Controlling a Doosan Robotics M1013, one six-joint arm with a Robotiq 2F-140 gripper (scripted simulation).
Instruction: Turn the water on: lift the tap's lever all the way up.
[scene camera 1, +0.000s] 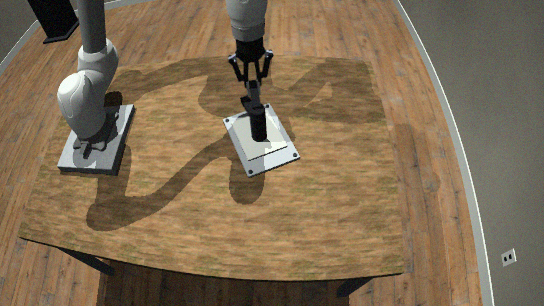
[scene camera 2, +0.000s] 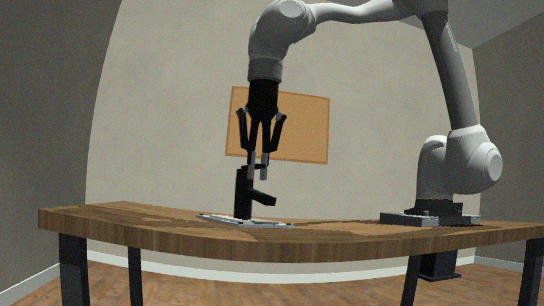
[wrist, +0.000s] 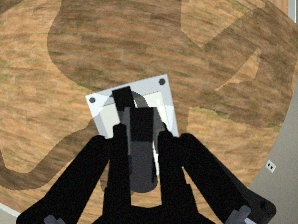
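I can see a lever, and I can see my gripper. Scene camera 1 shows my gripper as well. In the wrist view, too, my gripper is there to be seen.
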